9 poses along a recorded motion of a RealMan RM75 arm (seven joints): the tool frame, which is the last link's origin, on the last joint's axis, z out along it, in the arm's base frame.
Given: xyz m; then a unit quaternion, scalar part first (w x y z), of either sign.
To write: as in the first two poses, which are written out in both.
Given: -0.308 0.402 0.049 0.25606 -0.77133 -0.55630 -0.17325
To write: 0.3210 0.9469 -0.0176; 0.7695 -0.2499 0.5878; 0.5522 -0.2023 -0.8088; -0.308 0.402 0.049
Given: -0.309 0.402 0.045 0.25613 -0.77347 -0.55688 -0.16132
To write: 0.3277 0.9441 -0.0357; 0.7788 -0.2486 0.5759; 0.5348 -0.2165 -0.8167; -0.309 0.402 0.045
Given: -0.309 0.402 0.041 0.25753 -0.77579 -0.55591 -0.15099
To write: 0.3363 0.9403 -0.0521; 0.7848 -0.2493 0.5674; 0.5206 -0.2317 -0.8218; -0.309 0.402 0.041
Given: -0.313 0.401 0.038 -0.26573 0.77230 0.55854 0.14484
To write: 0.3341 0.9397 -0.0731; 0.7857 -0.2348 0.5722; 0.5206 -0.2486 -0.8168; -0.313 0.401 0.038
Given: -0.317 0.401 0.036 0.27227 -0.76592 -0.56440 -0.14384
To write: 0.3215 0.9429 -0.0870; 0.7862 -0.2146 0.5794; 0.5277 -0.2547 -0.8104; -0.317 0.401 0.036
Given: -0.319 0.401 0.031 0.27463 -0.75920 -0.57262 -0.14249
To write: 0.3036 0.9477 -0.0982; 0.7912 -0.1934 0.5802; 0.5309 -0.2538 -0.8086; -0.319 0.401 0.031
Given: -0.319 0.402 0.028 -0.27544 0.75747 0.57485 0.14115
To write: 0.2993 0.9486 -0.1028; 0.7931 -0.1874 0.5796; 0.5305 -0.2550 -0.8084; -0.319 0.402 0.028
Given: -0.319 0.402 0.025 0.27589 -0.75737 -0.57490 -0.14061
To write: 0.2994 0.9484 -0.1042; 0.7932 -0.1868 0.5796; 0.5302 -0.2562 -0.8082; -0.319 0.402 0.025
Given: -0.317 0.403 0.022 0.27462 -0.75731 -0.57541 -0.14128
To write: 0.2979 0.9491 -0.1021; 0.7939 -0.1870 0.5785; 0.5300 -0.2534 -0.8092; -0.317 0.403 0.022
